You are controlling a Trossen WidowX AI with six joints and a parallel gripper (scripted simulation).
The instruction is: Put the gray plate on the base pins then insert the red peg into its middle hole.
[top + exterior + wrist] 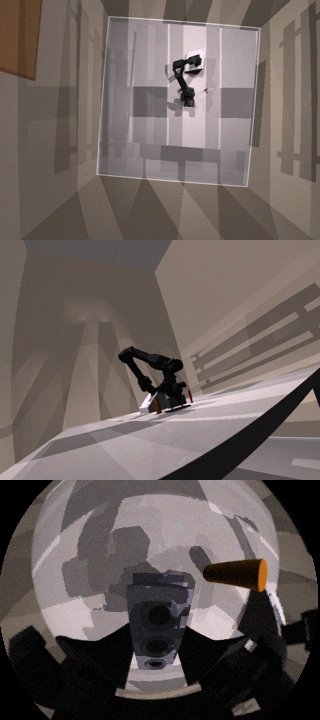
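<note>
My gripper tip is 30 mm below the gray plate. The rest, counted from my gripper tip: base (20 mm below); then orange cylinder (90 mm behind, 60 mm to the right, 10 mm above); then red peg (180 mm to the left, 110 mm behind, 10 mm above).
</note>
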